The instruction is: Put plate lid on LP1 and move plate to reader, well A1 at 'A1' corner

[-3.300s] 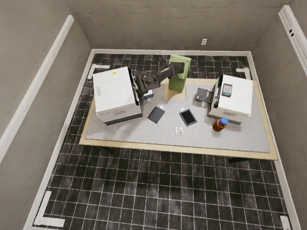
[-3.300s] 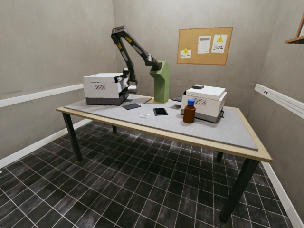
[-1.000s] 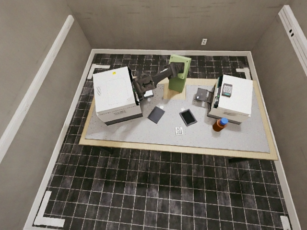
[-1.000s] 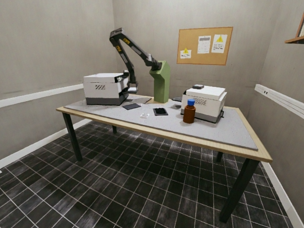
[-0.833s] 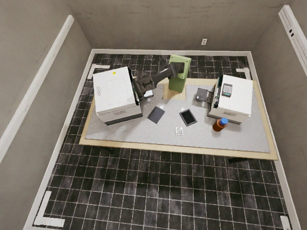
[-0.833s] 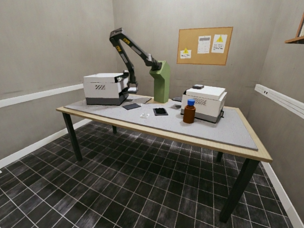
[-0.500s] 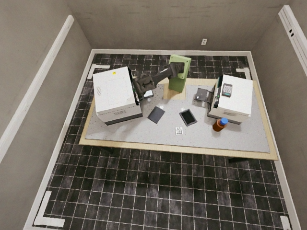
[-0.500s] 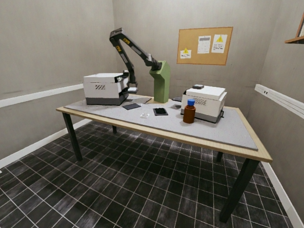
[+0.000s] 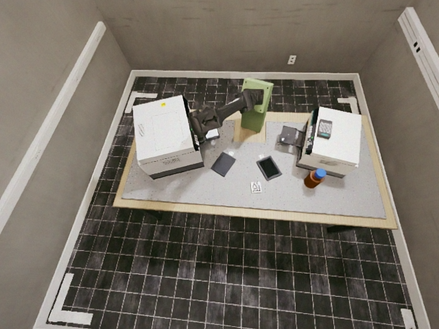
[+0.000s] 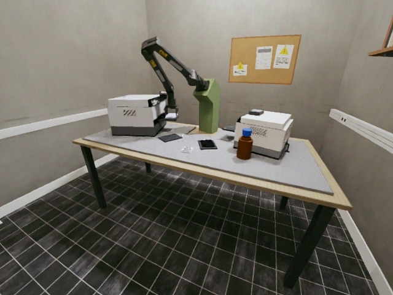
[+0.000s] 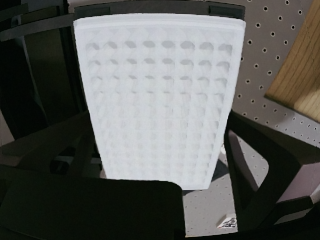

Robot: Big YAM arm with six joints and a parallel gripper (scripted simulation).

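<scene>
Right now my hand is right at the white well plate. Round my hand: brown capped bottle: 330 mm ahead, 690 mm to the left, 30 mm below; then dark flat lid: 230 mm ahead, 420 mm to the left, 130 mm below.
</scene>
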